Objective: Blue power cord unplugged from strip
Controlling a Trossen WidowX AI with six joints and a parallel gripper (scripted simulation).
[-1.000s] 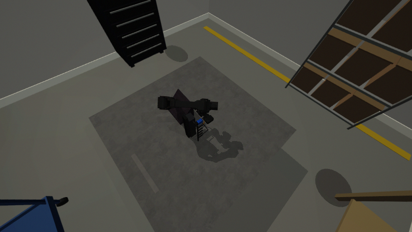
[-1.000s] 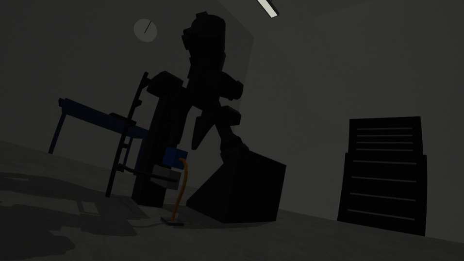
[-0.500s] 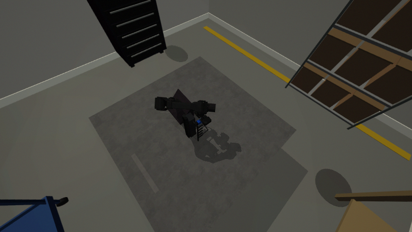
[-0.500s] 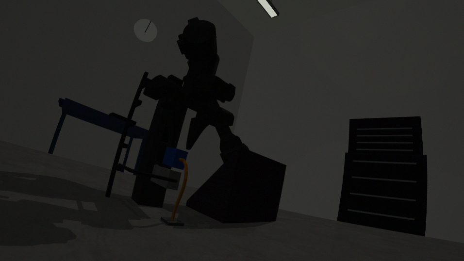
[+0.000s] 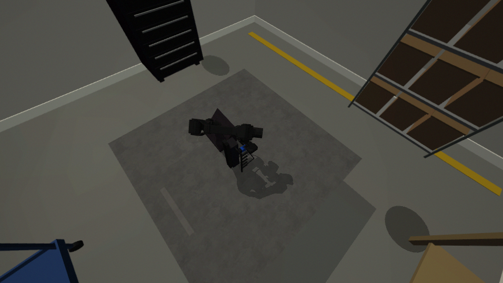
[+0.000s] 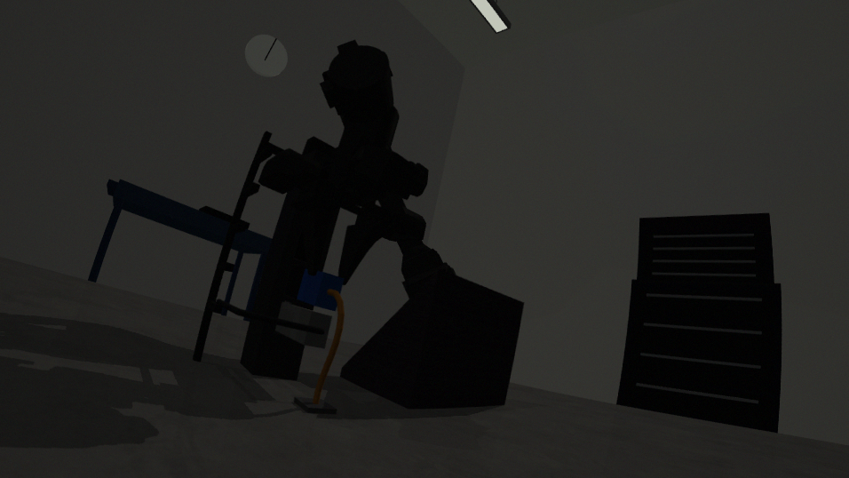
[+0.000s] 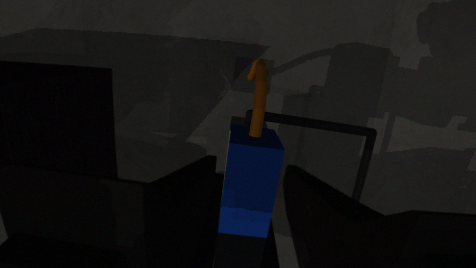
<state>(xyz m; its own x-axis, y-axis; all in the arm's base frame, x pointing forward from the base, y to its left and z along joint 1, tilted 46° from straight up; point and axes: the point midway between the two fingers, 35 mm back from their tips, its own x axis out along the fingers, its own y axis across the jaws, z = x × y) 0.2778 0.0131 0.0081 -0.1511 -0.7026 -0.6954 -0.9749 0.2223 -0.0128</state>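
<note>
My gripper tip is now 3 cm to the left of the blue plug. From my gripper tip the other things lie so: black upright block 10 cm to the right, 2 cm behind, 2 cm above.
</note>
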